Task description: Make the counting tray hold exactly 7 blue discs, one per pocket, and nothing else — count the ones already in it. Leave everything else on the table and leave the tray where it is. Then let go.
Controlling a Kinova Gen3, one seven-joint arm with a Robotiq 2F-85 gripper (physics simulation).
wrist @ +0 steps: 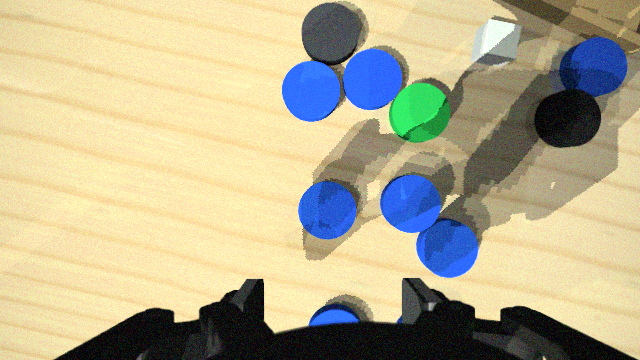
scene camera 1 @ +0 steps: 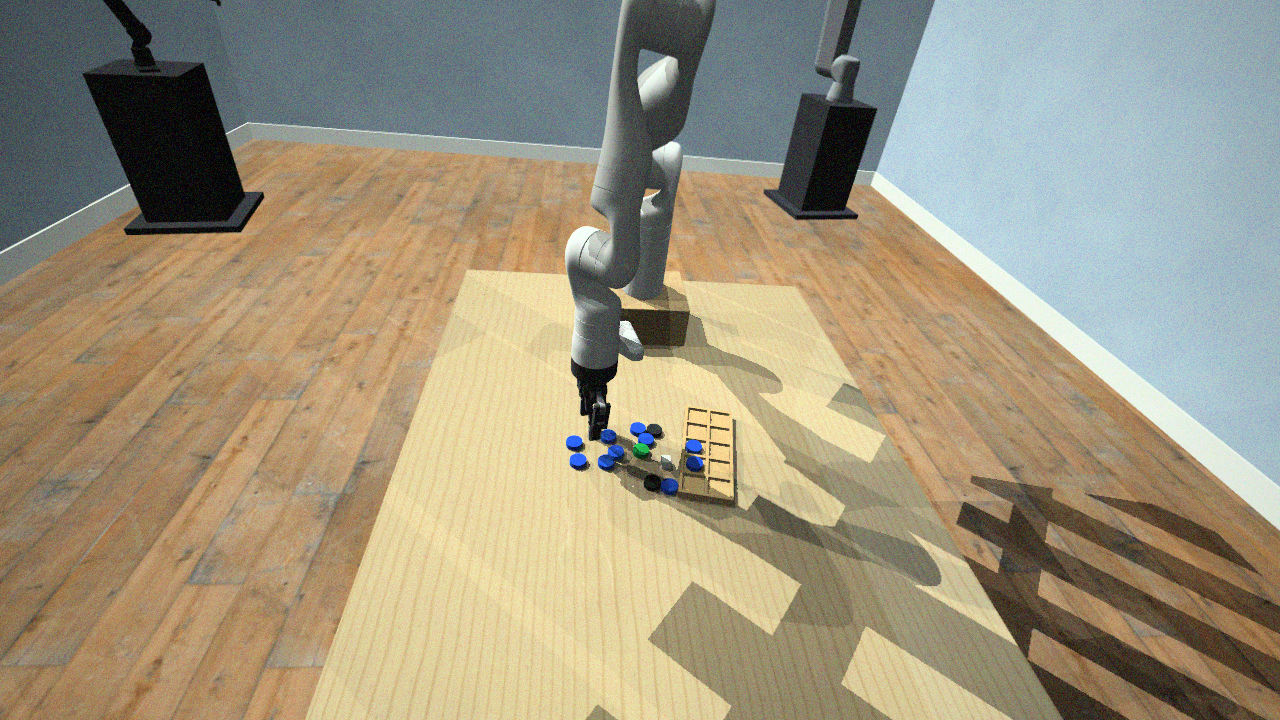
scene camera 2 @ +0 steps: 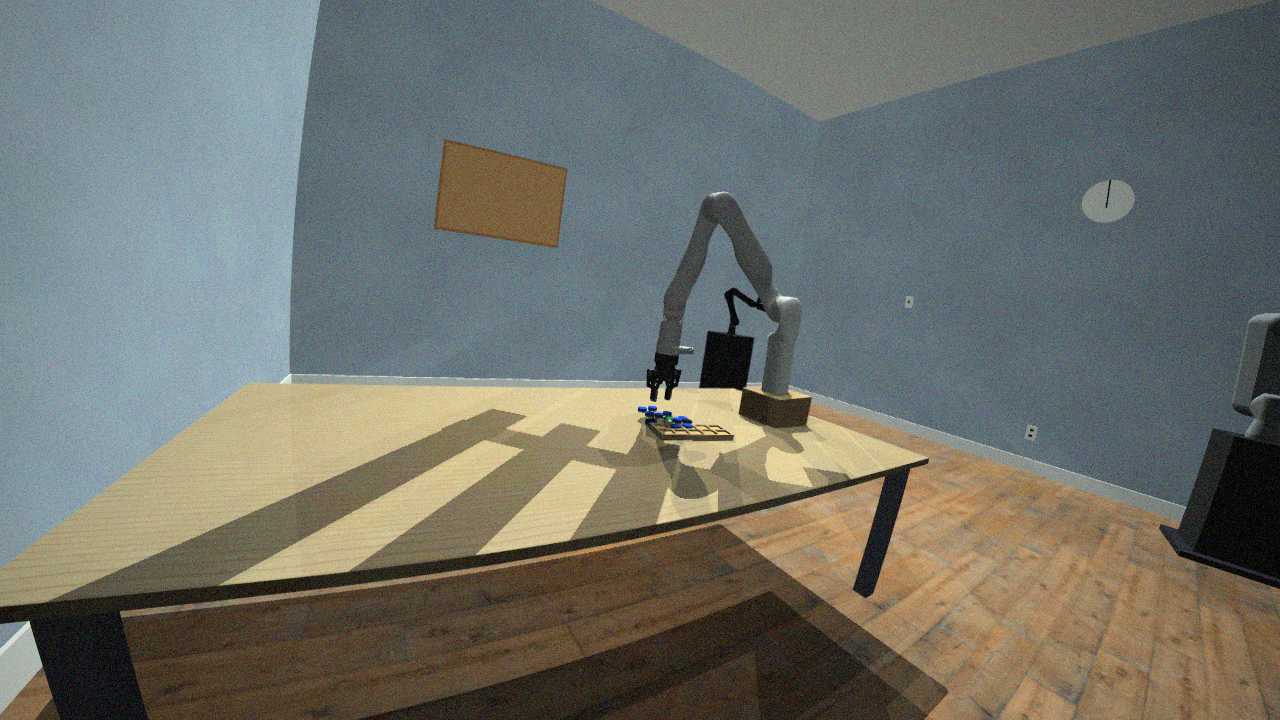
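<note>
The wooden counting tray [scene camera 1: 734, 465] [scene camera 2: 699, 437] [wrist: 542, 11] has two columns of pockets. In scene camera 1, one blue disc [scene camera 1: 693, 446] and another blue disc [scene camera 1: 694, 462] sit in neighbouring pockets of its left column. Several blue discs lie loose left of it, among them a lone one [scene camera 1: 608, 436] [wrist: 327, 210], a touching pair [wrist: 410, 203] [wrist: 447, 248], and one [scene camera 1: 669, 486] [wrist: 593, 66] by the tray's edge. My gripper [scene camera 1: 597, 436] [scene camera 2: 661, 397] [wrist: 332, 301] is open and empty above the left discs. A blue disc [wrist: 334, 317] shows beyond the finger gap, partly hidden by the gripper body.
A green disc [scene camera 1: 641, 450] [wrist: 419, 112] touches or nearly touches a blue one. One black disc [scene camera 1: 654, 430] [wrist: 332, 33] lies behind; another black disc [scene camera 1: 652, 482] [wrist: 567, 118] lies beside the blue disc near the tray. A white cube [scene camera 1: 665, 462] [wrist: 496, 41] stands left of the tray.
</note>
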